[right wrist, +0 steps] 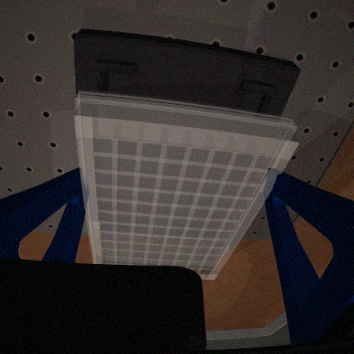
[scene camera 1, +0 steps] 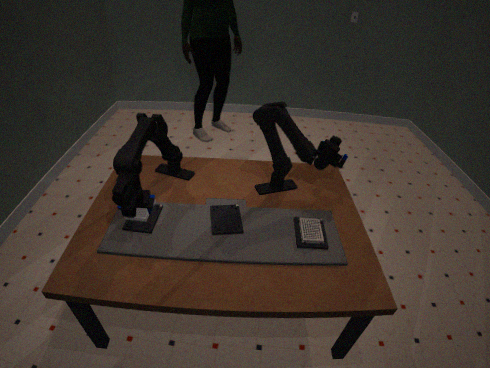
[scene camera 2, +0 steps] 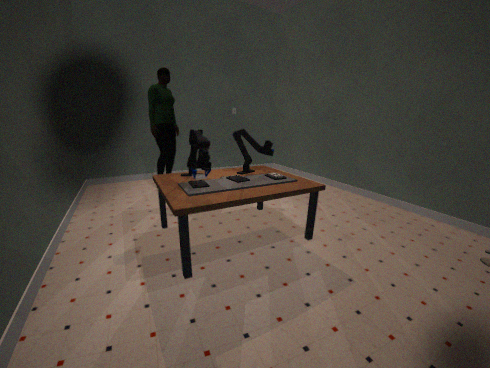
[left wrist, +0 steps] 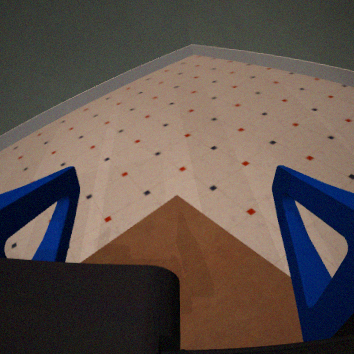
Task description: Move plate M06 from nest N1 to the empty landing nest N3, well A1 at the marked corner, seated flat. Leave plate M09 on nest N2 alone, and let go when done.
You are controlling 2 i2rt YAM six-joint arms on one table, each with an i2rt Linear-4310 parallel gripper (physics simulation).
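Observation:
My right gripper (scene camera 1: 135,203) (scene camera 2: 199,171) (right wrist: 175,178) is shut on plate M06 (scene camera 1: 141,214) (right wrist: 168,189), a clear grid plate, gripping its two long sides. It holds the plate a little above the dark nest N1 (scene camera 1: 136,227) (scene camera 2: 198,183) (right wrist: 182,70) at the mat's left end. The empty nest N3 (scene camera 1: 225,220) (scene camera 2: 238,178) lies in the middle of the mat. Plate M09 (scene camera 1: 311,230) (scene camera 2: 276,175) sits on nest N2 (scene camera 1: 297,239) at the right end. My left gripper (scene camera 1: 343,158) (scene camera 2: 270,150) (left wrist: 175,176) is open and empty, raised over the table's far right corner.
The nests lie on a grey perforated mat (scene camera 1: 181,241) (right wrist: 35,105) on a wooden table (scene camera 1: 197,285) (left wrist: 225,281). A person (scene camera 1: 209,59) (scene camera 2: 162,118) stands behind the table. Both arm bases stand behind the mat.

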